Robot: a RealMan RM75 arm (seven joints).
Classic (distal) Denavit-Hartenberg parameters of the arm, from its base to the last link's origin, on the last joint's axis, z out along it. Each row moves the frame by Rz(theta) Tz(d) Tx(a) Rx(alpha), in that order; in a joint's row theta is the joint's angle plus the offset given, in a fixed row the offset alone. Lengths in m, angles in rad.
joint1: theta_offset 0; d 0.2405; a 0; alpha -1.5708
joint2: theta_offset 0; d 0; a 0; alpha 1.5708
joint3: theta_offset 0; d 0.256; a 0; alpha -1.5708
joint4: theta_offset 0; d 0; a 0; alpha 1.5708
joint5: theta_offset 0; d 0.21; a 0; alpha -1.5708
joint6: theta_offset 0; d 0; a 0; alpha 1.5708
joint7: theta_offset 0; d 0.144; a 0; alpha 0
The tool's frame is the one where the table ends.
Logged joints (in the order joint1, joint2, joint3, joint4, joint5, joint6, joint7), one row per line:
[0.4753, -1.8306, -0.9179, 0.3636, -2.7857, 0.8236, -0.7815]
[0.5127, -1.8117, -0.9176, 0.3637, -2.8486, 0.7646, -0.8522]
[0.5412, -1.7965, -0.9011, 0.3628, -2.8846, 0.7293, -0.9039]
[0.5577, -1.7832, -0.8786, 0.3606, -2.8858, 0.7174, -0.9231]
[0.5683, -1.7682, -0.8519, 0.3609, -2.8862, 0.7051, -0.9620]
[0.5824, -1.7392, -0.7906, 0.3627, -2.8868, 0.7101, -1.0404]
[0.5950, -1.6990, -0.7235, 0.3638, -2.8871, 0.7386, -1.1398]
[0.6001, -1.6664, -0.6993, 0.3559, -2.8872, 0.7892, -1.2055]
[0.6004, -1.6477, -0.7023, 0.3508, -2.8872, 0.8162, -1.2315]
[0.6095, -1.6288, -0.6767, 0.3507, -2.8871, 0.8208, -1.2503]
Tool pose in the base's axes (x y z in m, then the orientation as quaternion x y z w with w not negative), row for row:
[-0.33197, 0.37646, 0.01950, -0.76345, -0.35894, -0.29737, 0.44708]
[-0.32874, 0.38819, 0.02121, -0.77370, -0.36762, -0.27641, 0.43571]
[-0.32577, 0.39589, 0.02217, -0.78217, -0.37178, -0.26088, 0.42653]
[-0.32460, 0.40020, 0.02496, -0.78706, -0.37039, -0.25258, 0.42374]
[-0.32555, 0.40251, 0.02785, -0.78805, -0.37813, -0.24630, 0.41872]
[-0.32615, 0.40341, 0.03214, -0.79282, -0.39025, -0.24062, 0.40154]
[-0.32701, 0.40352, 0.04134, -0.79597, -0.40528, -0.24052, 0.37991]
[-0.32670, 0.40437, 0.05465, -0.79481, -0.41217, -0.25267, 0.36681]
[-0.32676, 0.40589, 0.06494, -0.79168, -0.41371, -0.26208, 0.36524]
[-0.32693, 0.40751, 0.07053, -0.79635, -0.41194, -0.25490, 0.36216]
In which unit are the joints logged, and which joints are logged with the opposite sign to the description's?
The joints are logged in radians. Opposite sign: joint1, joint4, joint5.
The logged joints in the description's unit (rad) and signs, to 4 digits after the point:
[-0.4753, -1.8306, -0.9179, -0.3636, 2.7857, 0.8236, -0.7815]
[-0.5127, -1.8117, -0.9176, -0.3637, 2.8486, 0.7646, -0.8522]
[-0.5412, -1.7965, -0.9011, -0.3628, 2.8846, 0.7293, -0.9039]
[-0.5577, -1.7832, -0.8786, -0.3606, 2.8858, 0.7174, -0.9231]
[-0.5683, -1.7682, -0.8519, -0.3609, 2.8862, 0.7051, -0.9620]
[-0.5824, -1.7392, -0.7906, -0.3627, 2.8868, 0.7101, -1.0404]
[-0.5950, -1.6990, -0.7235, -0.3638, 2.8871, 0.7386, -1.1398]
[-0.6001, -1.6664, -0.6993, -0.3559, 2.8872, 0.7892, -1.2055]
[-0.6004, -1.6477, -0.7023, -0.3508, 2.8872, 0.8162, -1.2315]
[-0.6095, -1.6288, -0.6767, -0.3507, 2.8871, 0.8208, -1.2503]

